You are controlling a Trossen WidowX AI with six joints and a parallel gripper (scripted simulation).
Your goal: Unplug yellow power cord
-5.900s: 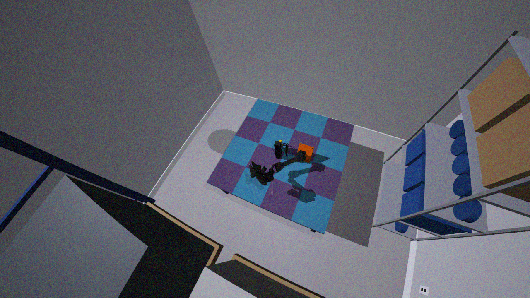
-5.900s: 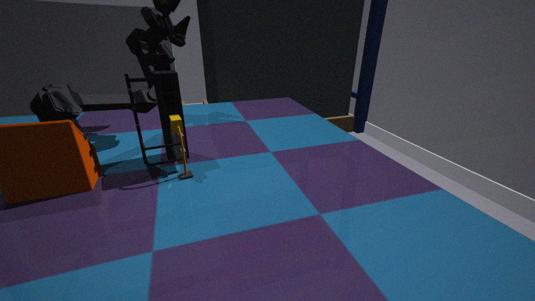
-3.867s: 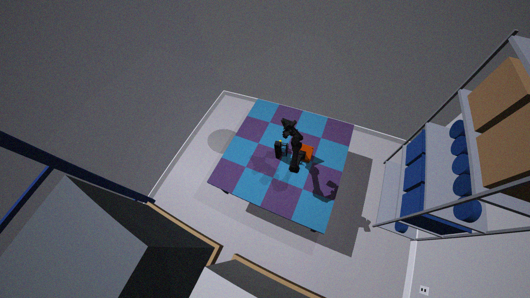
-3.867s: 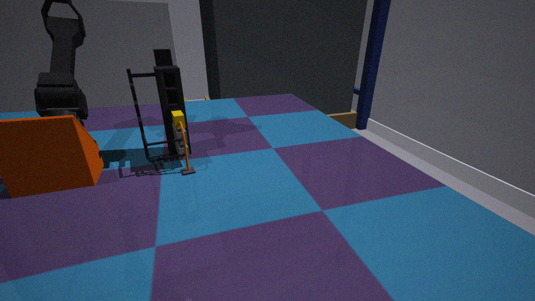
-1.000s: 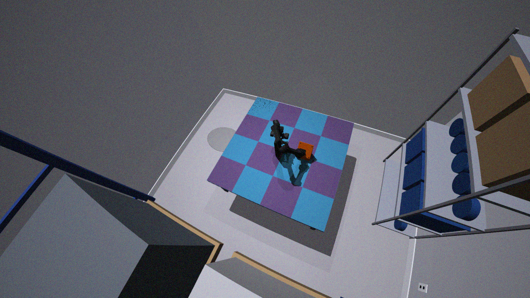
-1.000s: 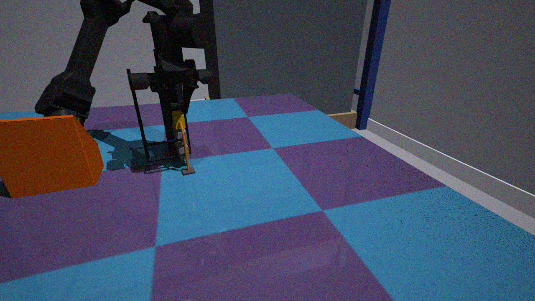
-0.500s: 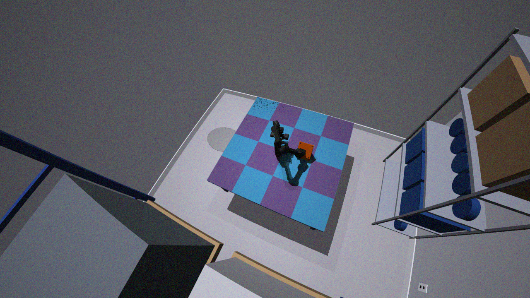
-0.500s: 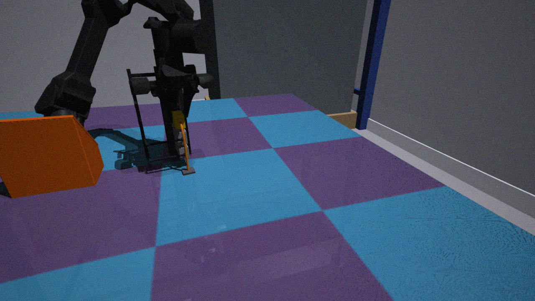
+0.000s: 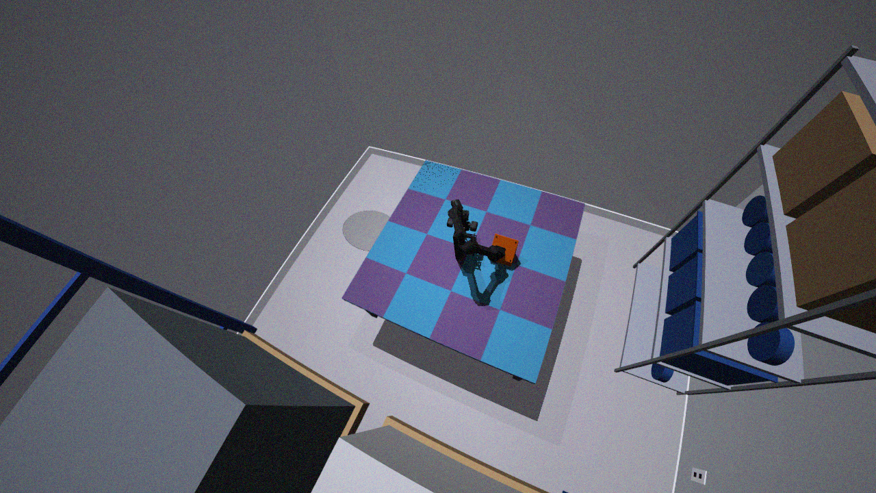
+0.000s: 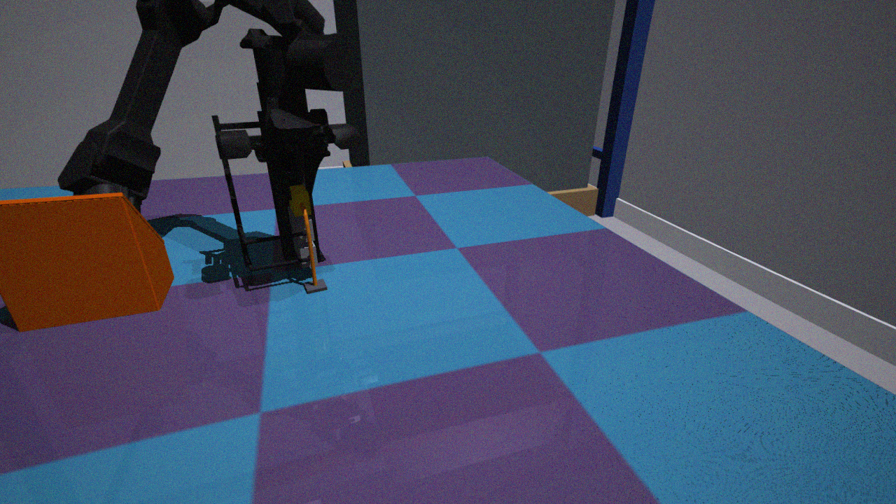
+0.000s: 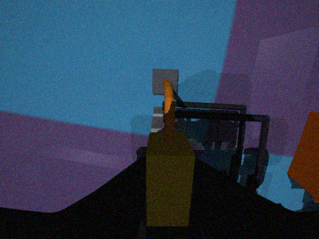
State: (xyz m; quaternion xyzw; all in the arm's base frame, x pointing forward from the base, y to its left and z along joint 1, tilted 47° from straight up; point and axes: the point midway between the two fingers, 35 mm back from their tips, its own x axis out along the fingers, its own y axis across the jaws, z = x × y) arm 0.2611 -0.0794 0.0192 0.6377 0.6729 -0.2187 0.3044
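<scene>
The yellow plug is 30 mm to the left of my gripper tip and 10 mm behind it.
</scene>
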